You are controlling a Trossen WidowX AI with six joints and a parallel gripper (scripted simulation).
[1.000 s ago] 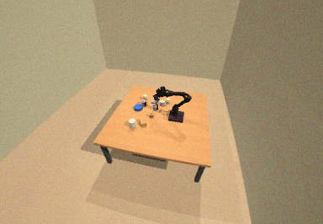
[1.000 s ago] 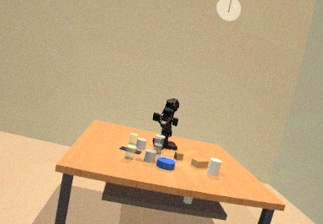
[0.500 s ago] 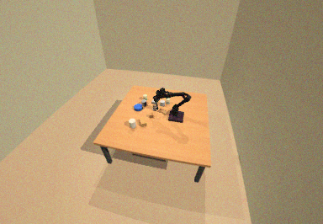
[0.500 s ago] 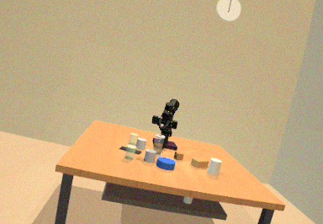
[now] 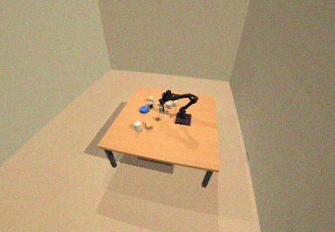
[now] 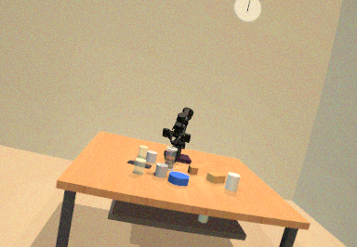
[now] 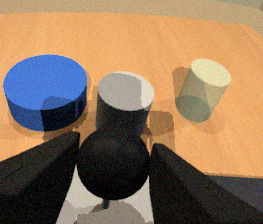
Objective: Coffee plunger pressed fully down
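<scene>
The coffee press is 30 mm behind my gripper tip, 20 mm to the left of it and 90 mm below it. From my gripper tip the other things lie so: blue disc (210 mm ahead, 50 mm to the left, 160 mm below).
</scene>
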